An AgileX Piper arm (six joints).
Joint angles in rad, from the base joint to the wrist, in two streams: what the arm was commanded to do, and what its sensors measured. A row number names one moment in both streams.
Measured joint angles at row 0: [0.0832 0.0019 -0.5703 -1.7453 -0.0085 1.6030]
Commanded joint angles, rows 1 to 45: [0.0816 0.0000 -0.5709 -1.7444 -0.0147 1.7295]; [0.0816 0.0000 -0.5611 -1.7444 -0.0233 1.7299]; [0.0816 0.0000 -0.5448 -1.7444 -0.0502 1.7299]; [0.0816 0.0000 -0.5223 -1.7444 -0.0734 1.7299]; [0.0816 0.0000 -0.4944 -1.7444 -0.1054 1.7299]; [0.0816 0.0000 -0.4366 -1.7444 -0.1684 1.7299]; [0.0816 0.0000 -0.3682 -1.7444 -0.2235 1.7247]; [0.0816 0.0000 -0.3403 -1.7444 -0.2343 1.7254]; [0.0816 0.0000 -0.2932 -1.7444 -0.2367 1.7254]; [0.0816 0.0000 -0.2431 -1.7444 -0.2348 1.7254]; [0.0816 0.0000 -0.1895 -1.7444 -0.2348 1.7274]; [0.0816 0.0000 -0.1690 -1.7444 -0.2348 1.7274]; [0.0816 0.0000 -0.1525 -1.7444 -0.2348 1.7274]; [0.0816 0.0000 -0.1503 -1.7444 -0.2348 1.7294]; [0.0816 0.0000 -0.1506 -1.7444 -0.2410 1.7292]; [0.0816 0.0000 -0.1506 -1.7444 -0.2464 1.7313]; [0.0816 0.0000 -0.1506 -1.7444 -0.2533 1.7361]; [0.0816 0.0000 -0.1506 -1.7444 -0.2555 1.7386]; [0.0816 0.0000 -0.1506 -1.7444 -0.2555 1.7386]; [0.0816 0.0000 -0.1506 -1.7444 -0.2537 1.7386]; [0.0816 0.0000 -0.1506 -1.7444 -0.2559 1.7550]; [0.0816 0.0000 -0.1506 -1.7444 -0.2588 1.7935]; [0.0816 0.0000 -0.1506 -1.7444 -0.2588 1.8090]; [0.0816 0.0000 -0.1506 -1.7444 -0.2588 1.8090]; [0.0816 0.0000 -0.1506 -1.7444 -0.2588 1.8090]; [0.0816 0.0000 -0.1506 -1.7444 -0.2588 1.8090]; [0.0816 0.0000 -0.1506 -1.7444 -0.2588 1.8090]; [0.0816 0.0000 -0.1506 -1.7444 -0.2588 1.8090]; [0.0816 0.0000 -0.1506 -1.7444 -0.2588 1.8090]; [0.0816 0.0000 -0.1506 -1.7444 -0.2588 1.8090]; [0.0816 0.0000 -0.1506 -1.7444 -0.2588 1.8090]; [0.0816 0.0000 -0.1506 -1.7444 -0.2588 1.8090]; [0.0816 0.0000 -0.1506 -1.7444 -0.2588 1.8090]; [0.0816 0.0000 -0.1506 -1.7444 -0.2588 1.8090]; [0.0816 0.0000 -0.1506 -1.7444 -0.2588 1.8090]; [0.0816 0.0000 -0.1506 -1.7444 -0.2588 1.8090]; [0.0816 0.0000 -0.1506 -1.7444 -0.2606 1.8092]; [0.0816 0.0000 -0.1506 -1.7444 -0.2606 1.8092]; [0.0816 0.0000 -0.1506 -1.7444 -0.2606 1.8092]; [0.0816 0.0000 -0.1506 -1.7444 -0.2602 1.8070]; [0.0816 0.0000 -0.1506 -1.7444 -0.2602 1.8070]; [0.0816 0.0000 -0.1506 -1.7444 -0.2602 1.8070]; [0.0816 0.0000 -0.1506 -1.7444 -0.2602 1.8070]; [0.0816 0.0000 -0.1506 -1.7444 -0.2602 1.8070]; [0.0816 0.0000 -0.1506 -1.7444 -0.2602 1.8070]
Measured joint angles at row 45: [0.0832 0.0037 -0.1557 -1.7436 -0.2566 1.8062]
